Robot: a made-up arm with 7 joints. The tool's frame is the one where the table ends. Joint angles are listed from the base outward.
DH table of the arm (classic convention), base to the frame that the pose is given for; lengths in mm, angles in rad. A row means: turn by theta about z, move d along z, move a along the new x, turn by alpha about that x. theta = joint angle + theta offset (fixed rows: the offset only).
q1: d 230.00, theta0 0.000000, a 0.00, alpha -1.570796
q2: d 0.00, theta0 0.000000, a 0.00, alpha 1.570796
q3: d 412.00, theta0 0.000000, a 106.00, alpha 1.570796
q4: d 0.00, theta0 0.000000, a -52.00, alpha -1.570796
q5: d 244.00, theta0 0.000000, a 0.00, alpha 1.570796
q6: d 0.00, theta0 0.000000, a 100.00, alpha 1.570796
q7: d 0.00, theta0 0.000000, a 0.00, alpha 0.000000
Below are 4 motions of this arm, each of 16 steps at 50 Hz.
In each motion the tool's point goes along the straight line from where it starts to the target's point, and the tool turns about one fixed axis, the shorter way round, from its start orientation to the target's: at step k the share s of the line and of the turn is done. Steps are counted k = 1, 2, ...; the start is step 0. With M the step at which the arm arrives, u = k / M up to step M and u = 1 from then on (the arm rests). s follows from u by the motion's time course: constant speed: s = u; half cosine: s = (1 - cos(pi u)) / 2; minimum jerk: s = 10 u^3 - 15 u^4 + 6 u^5.
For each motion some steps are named. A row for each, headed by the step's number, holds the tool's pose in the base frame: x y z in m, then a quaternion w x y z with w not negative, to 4 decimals.
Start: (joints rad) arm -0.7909 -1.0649 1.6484 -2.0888 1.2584 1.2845 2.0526
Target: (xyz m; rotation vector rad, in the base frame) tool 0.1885 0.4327 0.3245 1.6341 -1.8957 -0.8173
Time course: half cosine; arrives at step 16
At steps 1, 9, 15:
1: 0.1057 0.4899 0.3143 0.2514 0.6280 -0.7198 -0.1559
9: 0.1548 0.4559 0.3204 0.2522 0.6134 -0.7081 -0.2423
15: 0.1877 0.4333 0.3244 0.2517 0.6010 -0.6971 -0.2991

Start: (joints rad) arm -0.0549 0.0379 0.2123 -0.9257 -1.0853 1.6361 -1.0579
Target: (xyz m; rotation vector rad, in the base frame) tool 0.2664 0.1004 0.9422 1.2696 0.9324 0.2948
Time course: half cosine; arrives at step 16
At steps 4, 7, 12, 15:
4: 0.3525 0.0649 0.8886 0.5890 0.7218 0.3597 0.0530
7: 0.3267 0.0756 0.9047 0.6240 0.6790 0.3789 0.0771
12: 0.2812 0.0943 0.9330 0.6795 0.5972 0.4092 0.1189
15: 0.2674 0.1000 0.9416 0.6948 0.5709 0.4173 0.1313

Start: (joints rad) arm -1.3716 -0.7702 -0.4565 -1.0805 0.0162 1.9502 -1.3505
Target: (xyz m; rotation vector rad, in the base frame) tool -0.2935 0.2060 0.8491 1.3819 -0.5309 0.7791
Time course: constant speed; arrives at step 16
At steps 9, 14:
9: -0.2526 0.1961 0.8808 0.6865 0.6378 -0.2342 0.2591
14: -0.2818 0.2032 0.8582 0.6754 0.6207 -0.2354 0.3212

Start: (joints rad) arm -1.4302 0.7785 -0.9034 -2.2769 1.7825 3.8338 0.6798
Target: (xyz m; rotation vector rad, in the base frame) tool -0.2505 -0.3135 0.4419 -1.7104 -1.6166 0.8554
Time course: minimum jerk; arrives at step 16
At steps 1, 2, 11, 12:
1: -0.2111 -0.3345 0.3854 0.5641 -0.5658 -0.5752 0.1756
2: -0.2116 -0.3342 0.3862 0.5610 -0.5673 -0.5761 0.1778
11: -0.2434 -0.3173 0.4317 0.3615 -0.6380 -0.6104 0.2994
12: -0.2464 -0.3157 0.4360 0.3412 -0.6428 -0.6118 0.3101

